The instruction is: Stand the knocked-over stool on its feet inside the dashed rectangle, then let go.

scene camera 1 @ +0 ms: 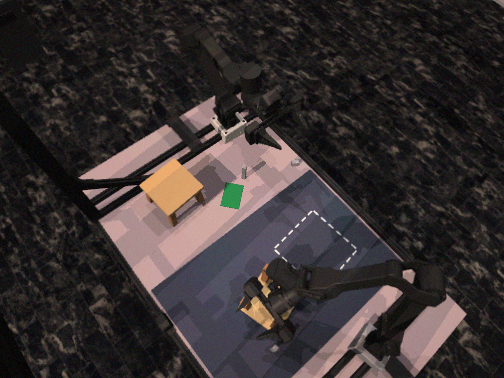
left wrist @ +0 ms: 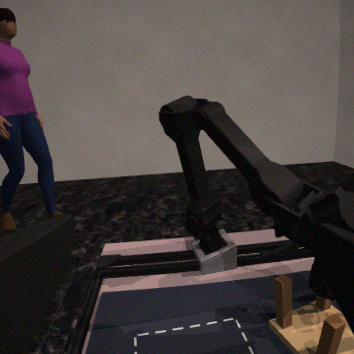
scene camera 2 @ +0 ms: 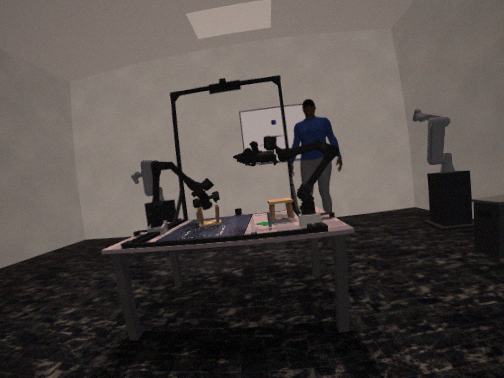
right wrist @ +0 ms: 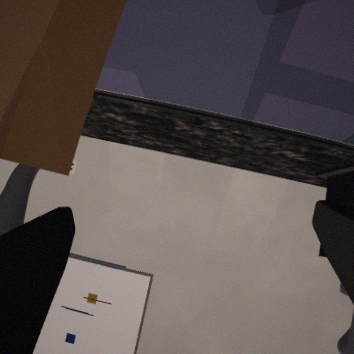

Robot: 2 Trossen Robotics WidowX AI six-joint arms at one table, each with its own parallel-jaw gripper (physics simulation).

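Places are measured from the left arm's base along level axes (x ahead, y left, z up), in millimetres.
Pixels of known places: left gripper, between the fingertips: point(scene camera 1: 294, 139) point(left wrist: 197, 231) point(scene camera 2: 235, 158); right gripper, between the fingertips: point(scene camera 1: 246, 324) point(right wrist: 196, 215); left arm's base, origin of its link: point(scene camera 1: 228, 120) point(scene camera 2: 308, 214); right arm's base, origin of its link: point(scene camera 1: 375, 345) point(left wrist: 212, 243) point(scene camera 2: 157, 224).
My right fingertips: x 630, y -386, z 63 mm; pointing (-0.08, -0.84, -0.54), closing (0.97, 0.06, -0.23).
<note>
For each thing: its top centre in the pictures, then the offset to it from my right fingertips. "*": a spot on its surface instead. Level surfaces: height alone.
- dark mat, height of its surface: 117 mm down
- brown leg, a spot on its surface: point(right wrist: 46, 81) * 43 mm back, 44 mm left, 18 mm down
- second wooden stool, centre of its top: point(scene camera 1: 171, 185) point(scene camera 2: 279, 199) 486 mm back, 59 mm left, 8 mm down
- green card, centre of its top: point(scene camera 1: 232, 195) 386 mm back, 230 mm left, 119 mm down
- small grey post, centre of its top: point(scene camera 1: 244, 166) 422 mm back, 308 mm left, 44 mm down
The wooden stool point(scene camera 1: 255, 310) point(scene camera 2: 209, 222) point(left wrist: 305, 331) lies upside down on the dark mat point(scene camera 1: 213, 270), with its legs pointing up. It is outside the dashed rectangle point(scene camera 1: 294, 227) point(left wrist: 182, 328), just off that rectangle's near left corner in scene camera 1. My right gripper point(scene camera 1: 254, 319) point(scene camera 2: 204, 203) point(right wrist: 196, 215) is open and hangs over the stool among its legs. One brown leg point(right wrist: 46, 81) shows beside the fingers, not between them. My left gripper point(scene camera 1: 265, 138) point(scene camera 2: 240, 157) is open and empty, high above the far end of the table.
A second wooden stool point(scene camera 1: 172, 185) point(scene camera 2: 280, 202) stands upright on the pink part of the table. A green card point(scene camera 1: 232, 195), a small grey post point(scene camera 1: 244, 172) and small grey blocks point(scene camera 1: 295, 162) point(scene camera 1: 274, 348) lie about. A person point(scene camera 2: 312, 150) stands behind the table.
</note>
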